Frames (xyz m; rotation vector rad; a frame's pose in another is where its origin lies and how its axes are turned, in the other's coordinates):
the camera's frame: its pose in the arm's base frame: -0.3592 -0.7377 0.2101 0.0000 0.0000 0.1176
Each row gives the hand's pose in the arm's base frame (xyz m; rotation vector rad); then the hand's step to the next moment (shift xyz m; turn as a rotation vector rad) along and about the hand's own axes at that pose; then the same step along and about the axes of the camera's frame.
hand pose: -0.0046 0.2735 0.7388 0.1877 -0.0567 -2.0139
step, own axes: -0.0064 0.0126 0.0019 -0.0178 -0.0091 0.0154
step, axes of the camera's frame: 0.0136 -0.0014 0.0041 -0.0007 0.0195 0.0160
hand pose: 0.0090 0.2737 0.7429 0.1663 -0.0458 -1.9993
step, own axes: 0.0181 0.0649 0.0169 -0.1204 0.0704 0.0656
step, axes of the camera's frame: 0.0431 -0.0499 0.0219 0.1123 0.0638 0.0841
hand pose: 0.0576 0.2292 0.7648 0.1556 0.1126 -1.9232
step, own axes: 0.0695 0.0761 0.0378 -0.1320 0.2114 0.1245
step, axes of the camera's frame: 0.0336 -0.1013 0.0257 0.2387 0.0010 0.1437
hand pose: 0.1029 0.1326 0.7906 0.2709 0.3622 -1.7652
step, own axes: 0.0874 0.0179 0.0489 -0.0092 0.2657 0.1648
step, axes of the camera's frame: -0.0131 -0.1003 0.0109 0.2487 -0.1382 0.1299
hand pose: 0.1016 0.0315 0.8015 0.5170 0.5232 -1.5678
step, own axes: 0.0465 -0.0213 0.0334 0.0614 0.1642 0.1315
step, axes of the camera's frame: -0.0308 -0.0527 -0.0016 0.1411 -0.1555 0.0627
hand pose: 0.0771 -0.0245 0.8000 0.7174 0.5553 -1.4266
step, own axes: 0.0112 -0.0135 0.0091 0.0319 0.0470 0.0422
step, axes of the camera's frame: -0.0148 -0.0127 -0.0035 0.0397 -0.0576 0.0106
